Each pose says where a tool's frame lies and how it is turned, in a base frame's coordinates. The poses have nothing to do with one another.
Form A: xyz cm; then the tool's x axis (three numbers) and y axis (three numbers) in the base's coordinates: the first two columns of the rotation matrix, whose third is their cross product.
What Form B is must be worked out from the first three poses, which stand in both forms.
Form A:
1: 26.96 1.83 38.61 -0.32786 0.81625 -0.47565 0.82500 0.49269 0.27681
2: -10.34 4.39 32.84 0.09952 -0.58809 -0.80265 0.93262 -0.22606 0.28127
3: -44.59 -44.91 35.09 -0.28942 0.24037 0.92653 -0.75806 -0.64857 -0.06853
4: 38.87 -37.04 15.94 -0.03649 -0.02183 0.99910 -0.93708 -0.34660 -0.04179
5: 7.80 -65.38 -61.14 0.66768 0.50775 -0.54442 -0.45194 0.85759 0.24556
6: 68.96 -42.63 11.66 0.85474 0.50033 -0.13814 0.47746 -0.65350 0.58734
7: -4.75 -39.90 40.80 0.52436 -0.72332 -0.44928 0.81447 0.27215 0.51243
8: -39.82 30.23 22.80 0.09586 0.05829 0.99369 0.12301 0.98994 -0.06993
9: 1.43 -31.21 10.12 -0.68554 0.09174 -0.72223 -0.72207 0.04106 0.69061
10: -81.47 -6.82 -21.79 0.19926 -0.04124 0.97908 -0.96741 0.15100 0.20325
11: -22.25 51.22 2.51 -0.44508 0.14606 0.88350 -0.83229 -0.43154 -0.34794
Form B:
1: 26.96 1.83 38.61 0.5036 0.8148 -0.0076 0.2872
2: -10.34 4.39 32.84 0.4471 0.1926 -0.6428 0.5915
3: -44.59 -44.91 35.09 0.4973 -0.2603 0.7596 0.3286
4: 38.87 -37.04 15.94 0.5740 -0.4176 0.5864 0.3902
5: 7.80 -65.38 -61.14 0.0448 0.3114 0.2631 0.9120
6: 68.96 -42.63 11.66 0.9091 0.2689 0.0180 0.3177
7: -4.75 -39.90 40.80 0.3607 0.0632 -0.4836 0.7950
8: -39.82 30.23 22.80 -0.0674 -0.6720 -0.0219 0.7371
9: 1.43 -31.21 10.12 -0.2425 0.6497 0.6486 0.3137
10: -81.47 -6.82 -21.79 0.5143 -0.4903 0.4000 0.5789
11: -22.25 51.22 2.51 0.4101 -0.4183 0.7400 0.3305
